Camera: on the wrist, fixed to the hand. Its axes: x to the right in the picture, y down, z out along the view.
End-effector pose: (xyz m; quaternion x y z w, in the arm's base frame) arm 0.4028 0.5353 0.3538 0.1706 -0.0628 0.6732 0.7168
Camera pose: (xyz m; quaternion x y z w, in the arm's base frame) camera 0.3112 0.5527 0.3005 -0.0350 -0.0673 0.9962 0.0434
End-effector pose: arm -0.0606 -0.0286 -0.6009 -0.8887 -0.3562 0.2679 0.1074
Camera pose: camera 0.0195 -0.0941 -0.5720 0.9122 -0.3832 -0.1256 0.0728
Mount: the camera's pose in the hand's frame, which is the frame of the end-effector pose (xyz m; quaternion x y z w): -0.0085 0.0824 -0.0683 -0.0153 0.1480 0.6985 0.7000
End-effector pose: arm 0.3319 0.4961 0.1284 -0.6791 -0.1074 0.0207 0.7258
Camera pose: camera 0.3457 0.4339 0.0420 -0.5646 0.5063 0.4193 0.4991
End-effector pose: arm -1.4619 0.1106 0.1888 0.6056 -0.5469 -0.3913 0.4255
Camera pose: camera -1.4257 0.1218 0.2893 0.0933 -0.7369 0.1046 0.6614
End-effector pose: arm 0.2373 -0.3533 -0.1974 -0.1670 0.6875 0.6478 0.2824
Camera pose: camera 0.1832 -0.4131 -0.1266 -0.2631 -0.6298 -0.6365 0.3591
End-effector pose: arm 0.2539 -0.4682 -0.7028 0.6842 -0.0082 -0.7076 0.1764
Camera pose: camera 0.3399 -0.5275 -0.6781 0.5752 -0.4467 -0.2710 0.6294
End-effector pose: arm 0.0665 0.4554 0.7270 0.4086 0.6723 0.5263 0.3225
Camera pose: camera 0.0287 0.4267 0.8233 -0.6728 -0.2249 -0.6644 0.2351
